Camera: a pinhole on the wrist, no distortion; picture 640 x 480 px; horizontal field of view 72.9 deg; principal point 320.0 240.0 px. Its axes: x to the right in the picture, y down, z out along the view. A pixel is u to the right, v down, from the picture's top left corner.
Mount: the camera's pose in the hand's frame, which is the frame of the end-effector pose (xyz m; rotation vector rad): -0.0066 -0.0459 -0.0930 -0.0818 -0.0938 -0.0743
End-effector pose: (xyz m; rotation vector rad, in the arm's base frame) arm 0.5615 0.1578 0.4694 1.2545 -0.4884 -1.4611
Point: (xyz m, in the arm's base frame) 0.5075 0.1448 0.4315
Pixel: 452 192
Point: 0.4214 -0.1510 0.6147
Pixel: 579 463
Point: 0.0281 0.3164 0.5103
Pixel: 181 15
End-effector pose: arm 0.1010 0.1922 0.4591 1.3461 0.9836 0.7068
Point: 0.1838 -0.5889 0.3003
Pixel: outside the picture
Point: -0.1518 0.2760 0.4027
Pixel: behind the camera
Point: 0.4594 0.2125 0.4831
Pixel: 552 348
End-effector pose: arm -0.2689 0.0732 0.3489 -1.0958 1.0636 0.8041
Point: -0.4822 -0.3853 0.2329
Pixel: behind the camera
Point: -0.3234 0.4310 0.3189
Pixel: 367 415
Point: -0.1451 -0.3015 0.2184
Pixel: behind the camera
